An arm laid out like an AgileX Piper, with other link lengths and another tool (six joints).
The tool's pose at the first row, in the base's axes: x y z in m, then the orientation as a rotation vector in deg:
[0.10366 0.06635 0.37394 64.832 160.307 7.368]
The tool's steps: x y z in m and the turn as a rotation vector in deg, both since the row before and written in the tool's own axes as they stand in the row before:
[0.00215 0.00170 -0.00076 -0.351 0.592 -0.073]
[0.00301 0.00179 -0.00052 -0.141 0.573 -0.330]
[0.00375 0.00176 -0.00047 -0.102 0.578 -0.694]
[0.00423 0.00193 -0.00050 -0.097 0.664 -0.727]
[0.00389 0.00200 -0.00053 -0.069 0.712 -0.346]
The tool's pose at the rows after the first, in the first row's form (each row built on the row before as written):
[0.10318 0.06904 0.37473 64.799 160.726 8.205]
[0.10218 0.07239 0.37527 64.439 161.343 8.719]
[0.10061 0.07622 0.37574 63.564 162.165 9.154]
[0.09875 0.08048 0.37627 62.654 163.075 9.633]
[0.09713 0.08453 0.37690 62.302 163.844 10.131]

